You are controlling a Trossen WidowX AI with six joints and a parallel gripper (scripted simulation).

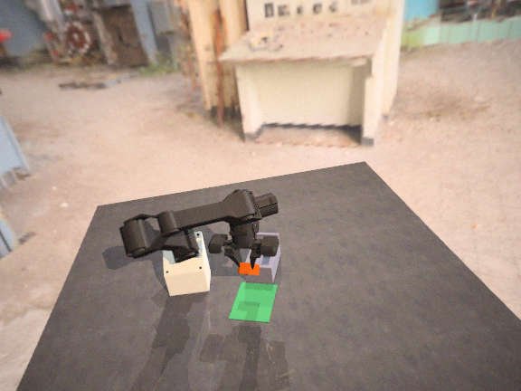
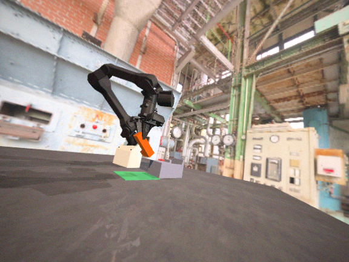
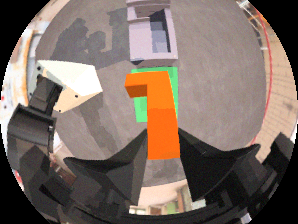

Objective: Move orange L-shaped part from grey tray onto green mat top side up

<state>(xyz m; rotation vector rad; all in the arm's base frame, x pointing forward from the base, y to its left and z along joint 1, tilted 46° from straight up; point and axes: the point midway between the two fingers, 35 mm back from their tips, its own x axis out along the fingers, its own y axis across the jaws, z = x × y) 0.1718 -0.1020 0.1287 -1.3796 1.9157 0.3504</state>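
Now: gripper tip 16 cm above the green mat, 2 cm to the right of it and 1 cm short of it. Round my gripper tip: orange L-shaped part 3 cm to the left, 3 cm below.
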